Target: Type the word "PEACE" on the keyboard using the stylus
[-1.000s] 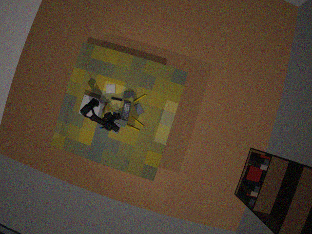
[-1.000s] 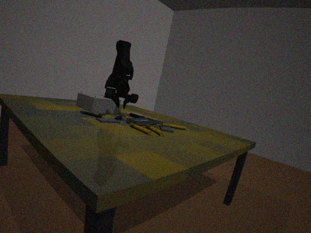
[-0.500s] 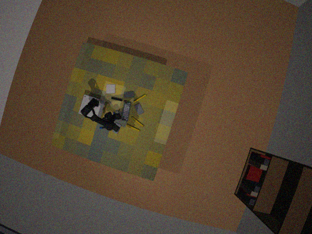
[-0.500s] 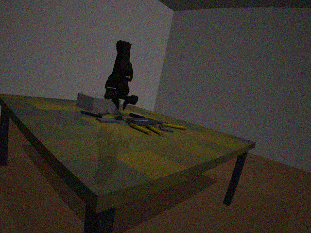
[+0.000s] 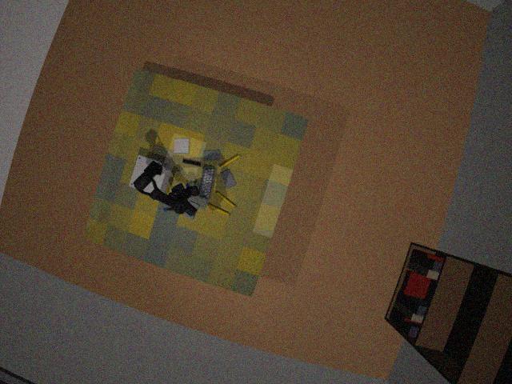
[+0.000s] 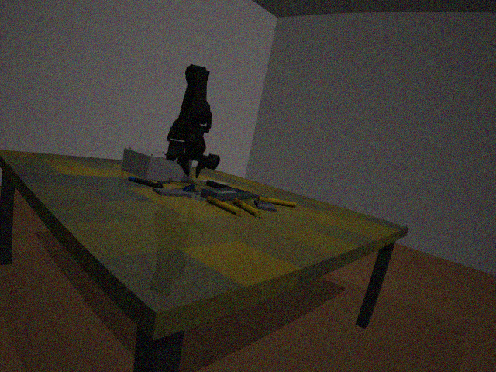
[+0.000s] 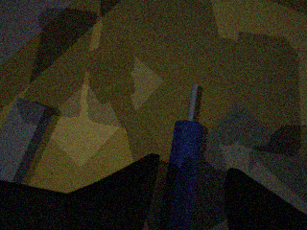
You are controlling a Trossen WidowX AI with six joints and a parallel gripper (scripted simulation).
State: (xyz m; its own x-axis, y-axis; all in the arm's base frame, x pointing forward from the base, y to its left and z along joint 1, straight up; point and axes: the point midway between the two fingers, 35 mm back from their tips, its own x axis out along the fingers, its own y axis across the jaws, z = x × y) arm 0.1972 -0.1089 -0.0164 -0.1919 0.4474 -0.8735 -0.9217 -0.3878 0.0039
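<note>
Now: gripper tip 1 cm past the blue stylus, 1 cm to the right of it and 4 cm above it. Also, from my gripper tip: grey stylus tip (2 cm behind, 4 cm to the left, 4 cm below); then dark blue pen (11 cm behind, 16 cm to the right, 4 cm below).
</note>
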